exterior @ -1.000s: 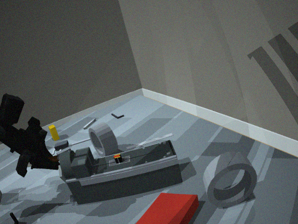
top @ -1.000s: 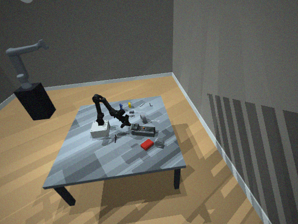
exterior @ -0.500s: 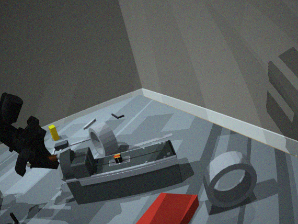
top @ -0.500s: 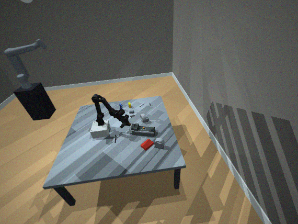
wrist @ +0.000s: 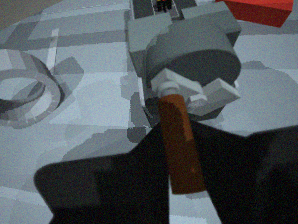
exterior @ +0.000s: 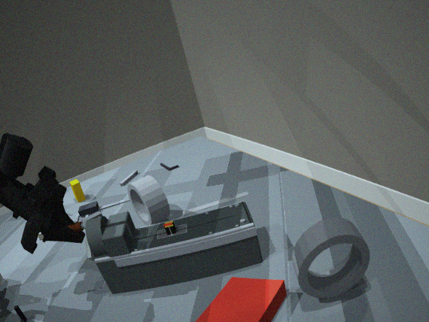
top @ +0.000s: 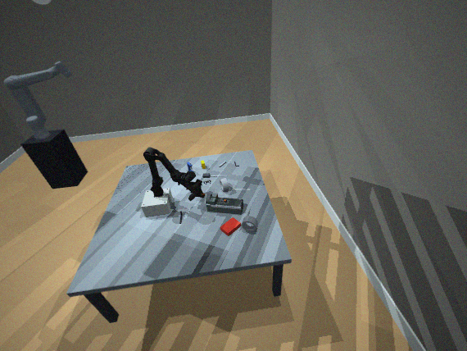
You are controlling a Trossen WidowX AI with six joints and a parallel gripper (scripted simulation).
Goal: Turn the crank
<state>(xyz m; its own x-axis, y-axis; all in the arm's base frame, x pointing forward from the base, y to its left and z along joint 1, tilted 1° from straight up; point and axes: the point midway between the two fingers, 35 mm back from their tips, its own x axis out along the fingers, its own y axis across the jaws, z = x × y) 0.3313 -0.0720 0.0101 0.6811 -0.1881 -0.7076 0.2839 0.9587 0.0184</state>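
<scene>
Right now the brown handle is 20 mm behind my gripper tip and 20 mm above it. From my gripper tip the other things lie so: yellow block 530 mm to the left, 60 mm below, 30 mm behind; then blue clamp 480 mm to the left, 150 mm behind, 30 mm below; then red pointer 150 mm ahead, 70 mm to the right.
</scene>
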